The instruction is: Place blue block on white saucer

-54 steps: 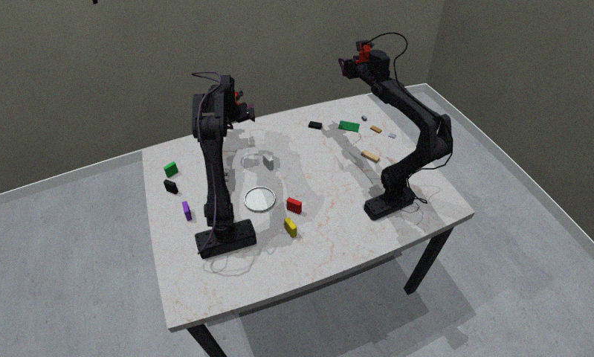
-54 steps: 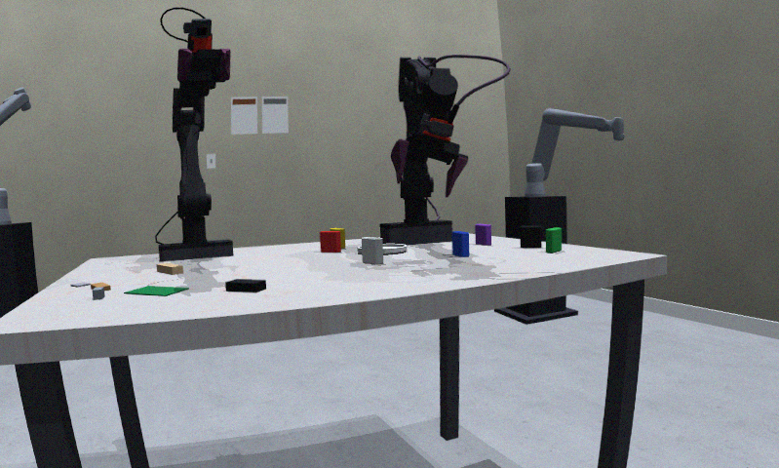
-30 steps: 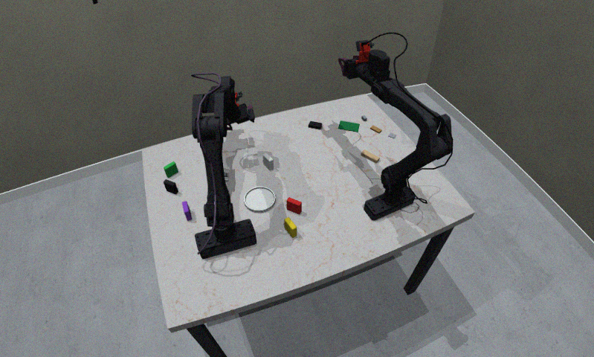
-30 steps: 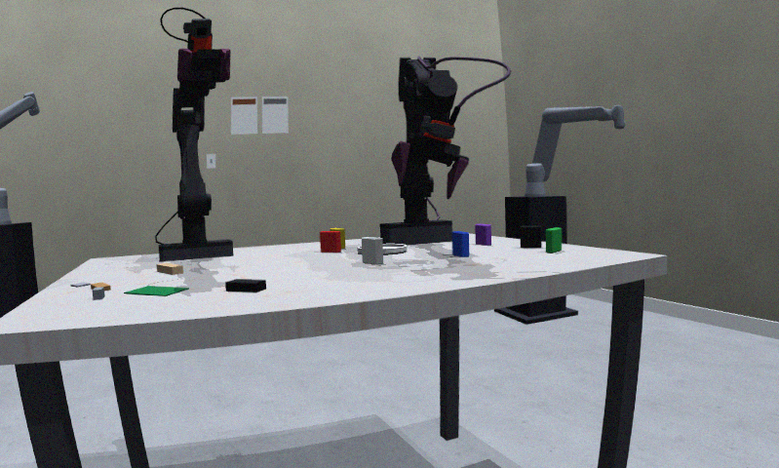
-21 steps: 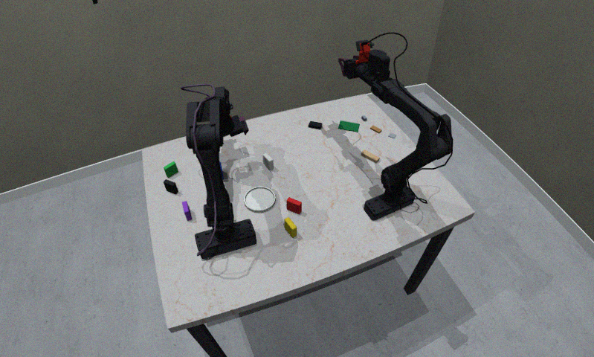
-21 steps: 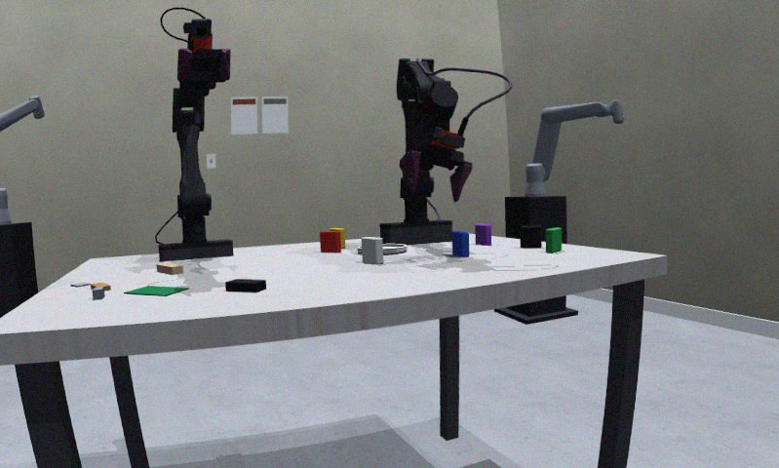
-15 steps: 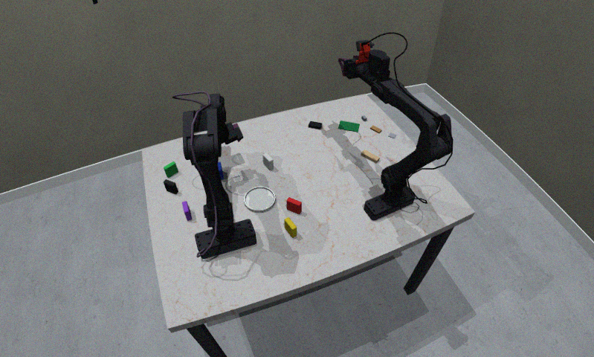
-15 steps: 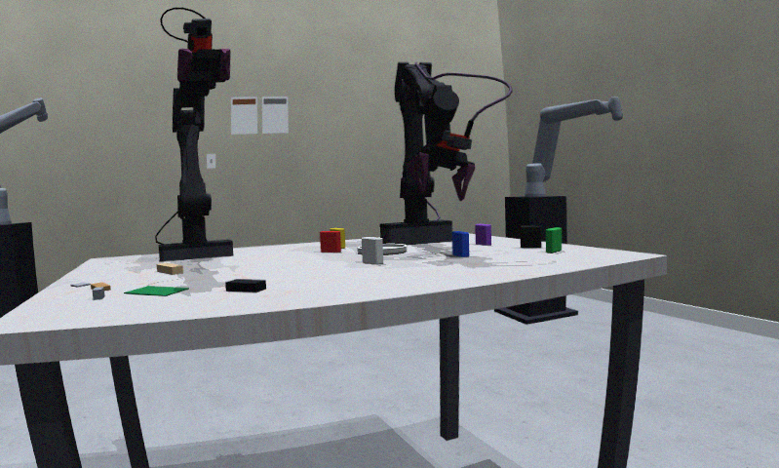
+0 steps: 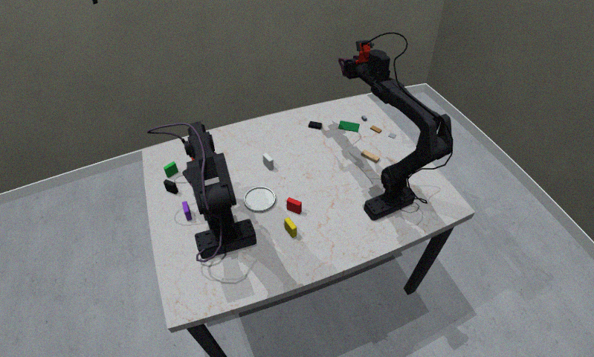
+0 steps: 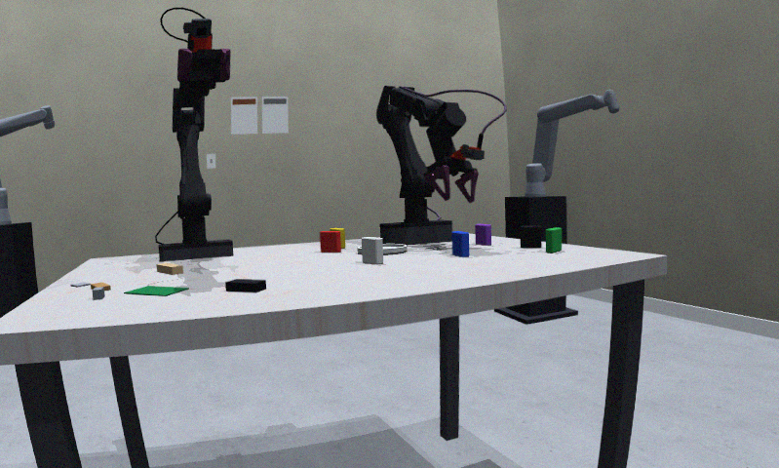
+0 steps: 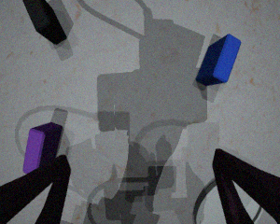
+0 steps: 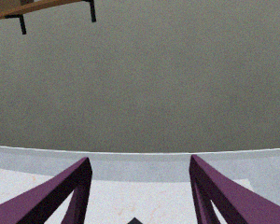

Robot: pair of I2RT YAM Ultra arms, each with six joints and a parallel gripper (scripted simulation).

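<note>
My left hand is 120 mm short of the blue block, 60 mm to the left of it and 100 mm above it. The rest, counted from my left hand: black block: 90 mm ahead, 150 mm to the left, 100 mm below; then purple block: 60 mm behind, 90 mm to the left, 100 mm below; then white saucer: 60 mm behind, 180 mm to the right, 120 mm below.
</note>
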